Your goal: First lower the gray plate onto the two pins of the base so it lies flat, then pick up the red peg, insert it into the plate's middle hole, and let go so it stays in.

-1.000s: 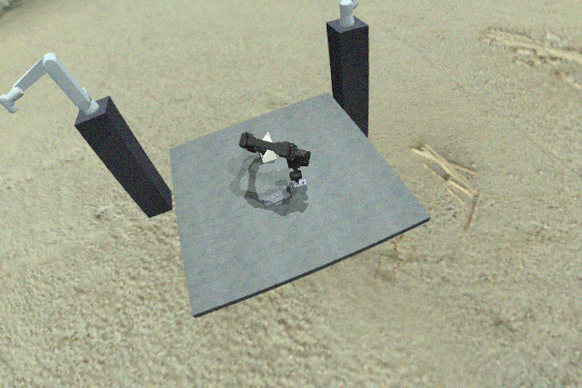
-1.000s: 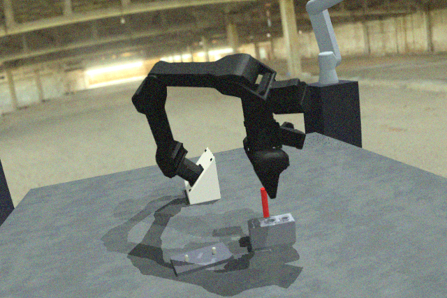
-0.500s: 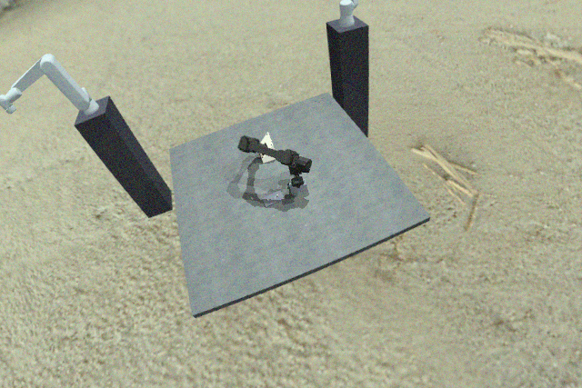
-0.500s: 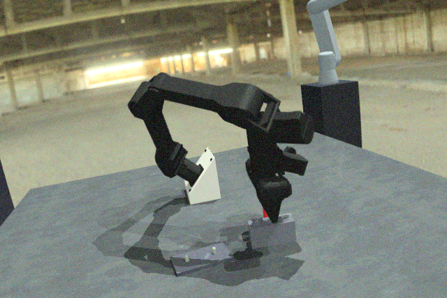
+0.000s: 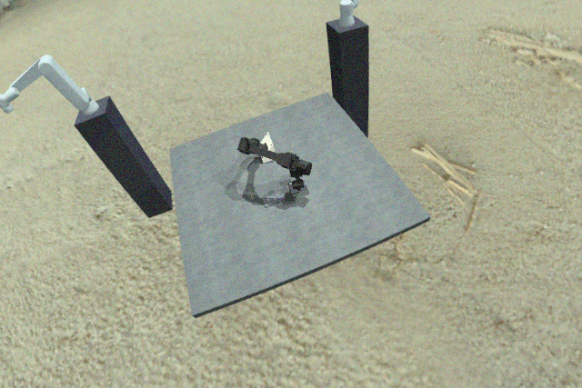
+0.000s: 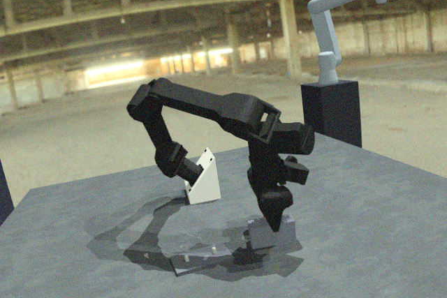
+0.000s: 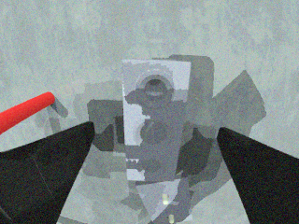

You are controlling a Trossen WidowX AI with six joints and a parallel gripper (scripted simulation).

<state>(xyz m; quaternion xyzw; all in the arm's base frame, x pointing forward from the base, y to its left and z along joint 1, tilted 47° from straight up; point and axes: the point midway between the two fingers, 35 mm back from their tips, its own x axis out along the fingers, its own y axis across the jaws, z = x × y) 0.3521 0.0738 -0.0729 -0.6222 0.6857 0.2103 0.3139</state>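
The gray plate is 1 cm below my gripper tip. Round my gripper tip: red peg (11 cm behind, 2 cm to the left, 1 cm below); base (16 cm to the right, 4 cm below).
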